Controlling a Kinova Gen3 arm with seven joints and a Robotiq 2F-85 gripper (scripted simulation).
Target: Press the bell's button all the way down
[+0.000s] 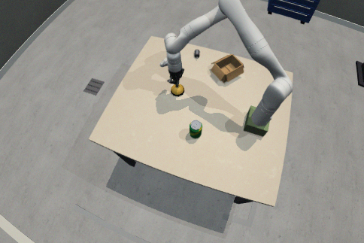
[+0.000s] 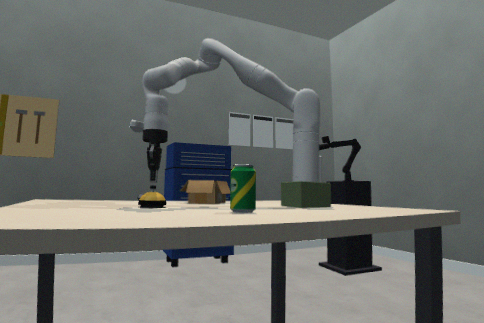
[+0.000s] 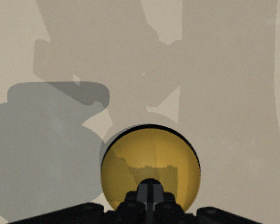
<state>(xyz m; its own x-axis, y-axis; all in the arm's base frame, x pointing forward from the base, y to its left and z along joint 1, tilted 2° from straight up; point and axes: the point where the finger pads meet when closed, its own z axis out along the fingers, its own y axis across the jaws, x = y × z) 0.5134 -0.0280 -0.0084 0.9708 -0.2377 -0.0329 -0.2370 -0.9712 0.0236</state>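
Right now the black button is 4 cm below my hand. Round my hand: cardboard box (27 cm to the right, 24 cm behind, 5 cm below); then bell (5 cm below); then green soda can (22 cm to the left, 21 cm behind, 3 cm below).
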